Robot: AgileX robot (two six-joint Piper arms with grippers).
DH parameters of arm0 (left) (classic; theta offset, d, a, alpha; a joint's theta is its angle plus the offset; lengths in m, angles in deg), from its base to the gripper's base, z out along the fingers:
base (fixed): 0 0 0 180
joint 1: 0 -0.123 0 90
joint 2: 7.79 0 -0.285 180
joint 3: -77.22 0 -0.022 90
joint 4: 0 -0.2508 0 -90
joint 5: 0 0 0.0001 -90
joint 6: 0 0.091 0 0
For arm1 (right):
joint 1: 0 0.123 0 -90
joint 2: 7.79 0 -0.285 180
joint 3: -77.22 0 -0.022 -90
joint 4: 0 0.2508 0 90
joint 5: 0 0 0.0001 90
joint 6: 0 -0.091 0 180
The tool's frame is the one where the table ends.
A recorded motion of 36 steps. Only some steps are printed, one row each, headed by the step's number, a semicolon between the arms.
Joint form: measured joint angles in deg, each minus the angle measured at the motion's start. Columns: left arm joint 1, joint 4, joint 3, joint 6, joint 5, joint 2; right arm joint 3, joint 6, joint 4, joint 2, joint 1, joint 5.
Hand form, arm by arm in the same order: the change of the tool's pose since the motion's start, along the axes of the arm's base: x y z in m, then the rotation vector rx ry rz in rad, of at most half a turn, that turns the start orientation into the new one. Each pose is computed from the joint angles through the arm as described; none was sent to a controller.
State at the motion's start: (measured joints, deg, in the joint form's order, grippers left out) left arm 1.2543 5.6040 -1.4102 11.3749 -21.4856 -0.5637; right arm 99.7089 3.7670 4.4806 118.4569 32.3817 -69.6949
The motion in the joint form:
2: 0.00 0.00 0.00 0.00 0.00 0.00; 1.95 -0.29 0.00 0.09 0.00 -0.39
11: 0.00 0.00 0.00 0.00 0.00 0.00; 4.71 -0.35 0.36 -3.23 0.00 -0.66
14: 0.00 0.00 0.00 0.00 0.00 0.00; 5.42 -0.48 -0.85 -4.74 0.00 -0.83
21: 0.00 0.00 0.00 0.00 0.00 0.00; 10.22 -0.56 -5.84 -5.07 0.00 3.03
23: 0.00 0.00 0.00 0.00 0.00 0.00; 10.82 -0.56 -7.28 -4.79 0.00 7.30
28: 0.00 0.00 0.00 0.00 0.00 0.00; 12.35 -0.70 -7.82 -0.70 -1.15 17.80
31: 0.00 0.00 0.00 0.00 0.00 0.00; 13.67 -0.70 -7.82 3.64 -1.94 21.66
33: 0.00 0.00 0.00 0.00 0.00 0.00; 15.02 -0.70 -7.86 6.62 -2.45 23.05
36: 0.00 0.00 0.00 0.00 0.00 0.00; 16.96 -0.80 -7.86 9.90 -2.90 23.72
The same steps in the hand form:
2: 0.0000 0.0000 0.0000 0.0000 0.0000 0.0000; 0.0032 0.0020 0.0081 0.0142 -0.0210 -0.0045
11: 0.0000 0.0000 0.0000 0.0000 0.0000 0.0000; 0.0006 0.0010 0.0460 0.0741 -0.1030 -0.0061
14: 0.0000 0.0000 0.0000 0.0000 0.0000 0.0000; -0.0012 -0.0022 0.0604 0.0760 -0.1440 -0.0050
21: 0.0000 0.0000 0.0000 0.0000 0.0000 0.0000; 0.0115 -0.0029 0.0885 0.0872 -0.3228 0.0000
23: 0.0000 0.0000 0.0000 0.0000 0.0000 0.0000; 0.0189 -0.0006 0.0926 0.1091 -0.4038 0.0020
28: 0.0000 0.0000 0.0000 0.0000 0.0000 0.0000; 0.0481 0.0064 0.0771 0.1722 -0.5265 -0.0169
31: 0.0000 0.0000 0.0000 0.0000 0.0000 0.0000; 0.0675 0.0105 0.0515 0.1772 -0.5397 -0.0275
33: 0.0000 0.0000 0.0000 0.0000 0.0000 0.0000; 0.0790 0.0122 0.0343 0.1726 -0.5371 -0.0343
36: 0.0000 0.0000 0.0000 0.0000 0.0000 0.0000; 0.0902 0.0141 0.0163 0.1653 -0.5272 -0.0422

